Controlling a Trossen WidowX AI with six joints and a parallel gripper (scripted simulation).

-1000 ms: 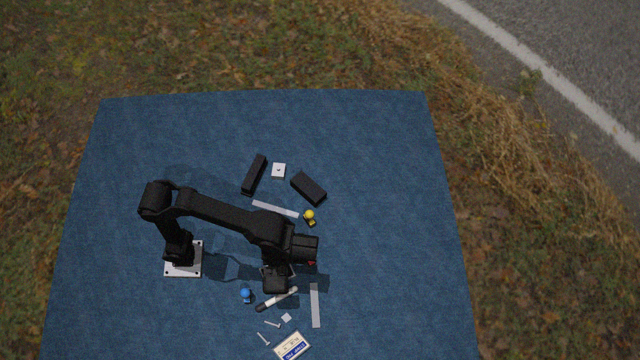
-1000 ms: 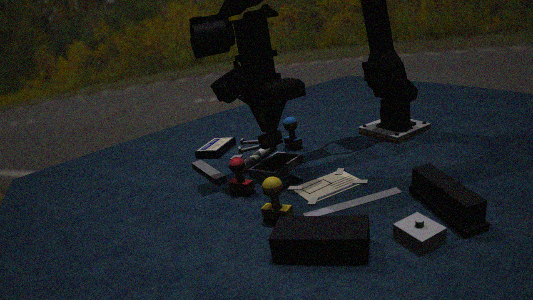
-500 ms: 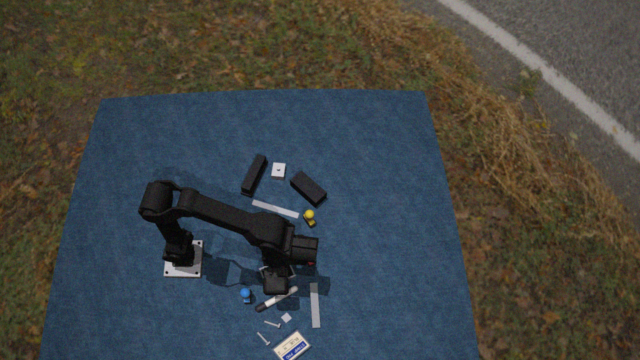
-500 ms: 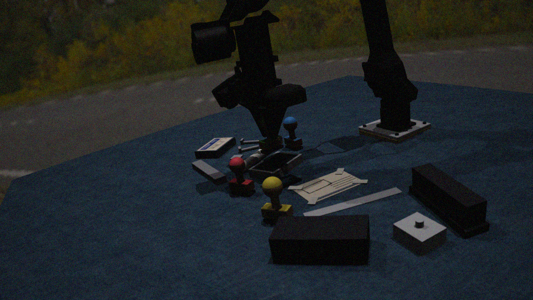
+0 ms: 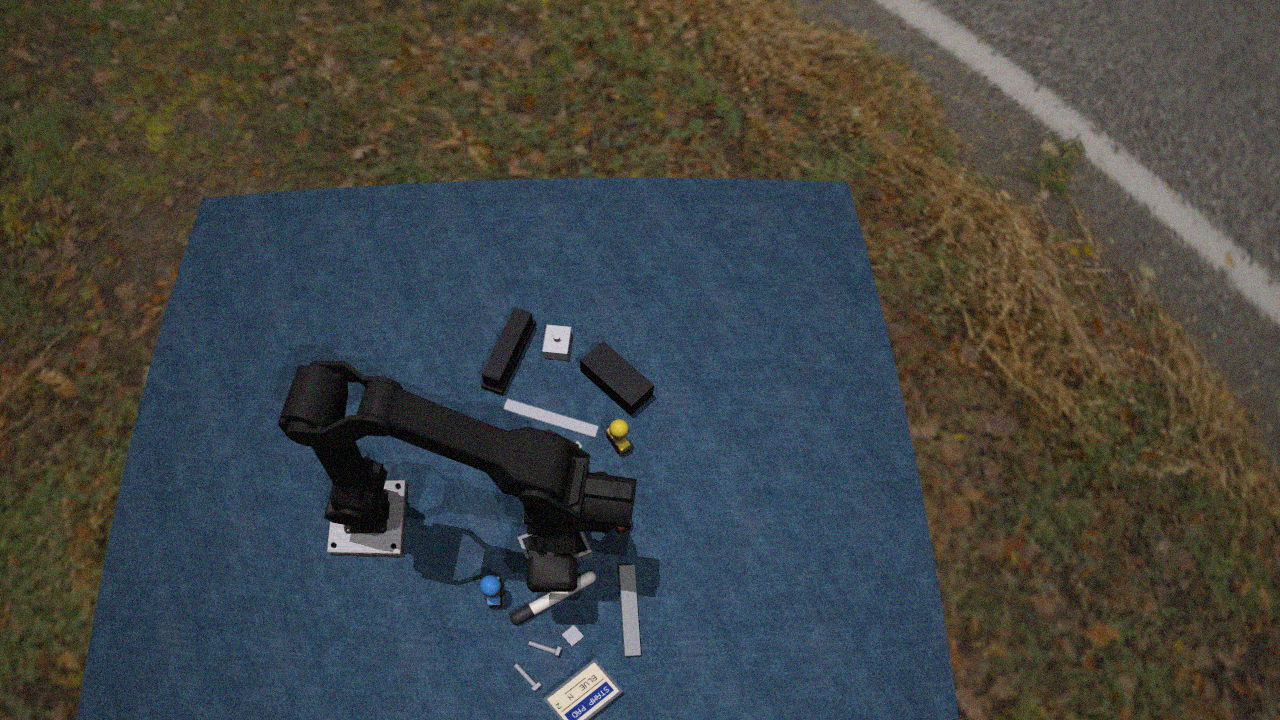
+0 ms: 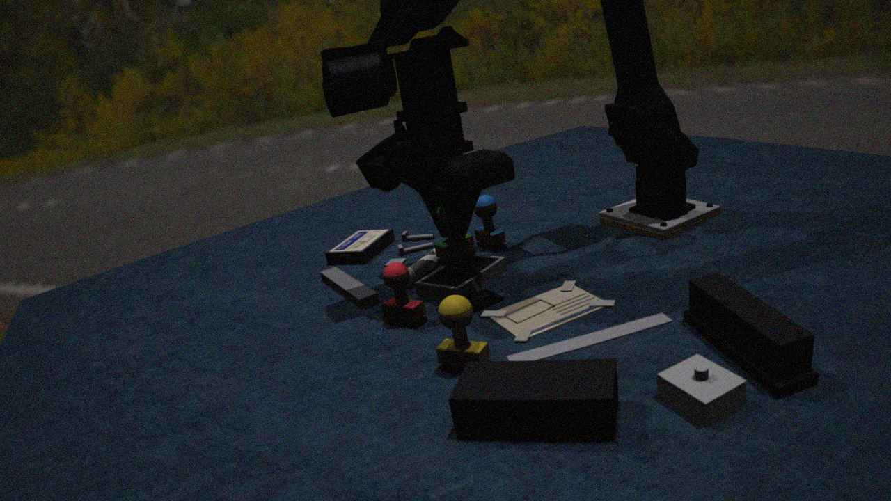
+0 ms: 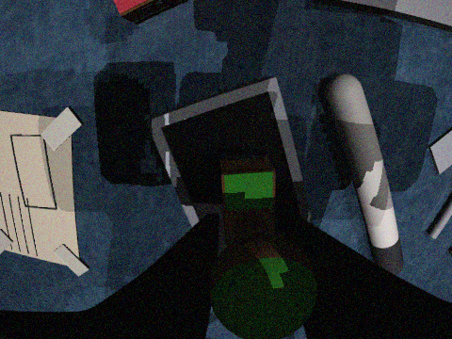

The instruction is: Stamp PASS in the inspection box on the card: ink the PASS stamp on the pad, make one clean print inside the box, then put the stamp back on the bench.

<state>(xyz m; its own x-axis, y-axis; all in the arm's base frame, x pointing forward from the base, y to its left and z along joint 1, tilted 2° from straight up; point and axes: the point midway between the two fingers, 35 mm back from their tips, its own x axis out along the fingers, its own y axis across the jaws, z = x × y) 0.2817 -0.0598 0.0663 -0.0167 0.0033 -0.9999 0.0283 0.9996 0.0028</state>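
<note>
The dark ink pad tray lies 5 cm below my gripper tip. Also, from my gripper tip: white marker (8 cm to the right, 4 cm below, 2 cm behind); red stamp (9 cm ahead, 4 cm to the left, 3 cm below); green-knobbed stamp (right at my gripper tip).
</note>
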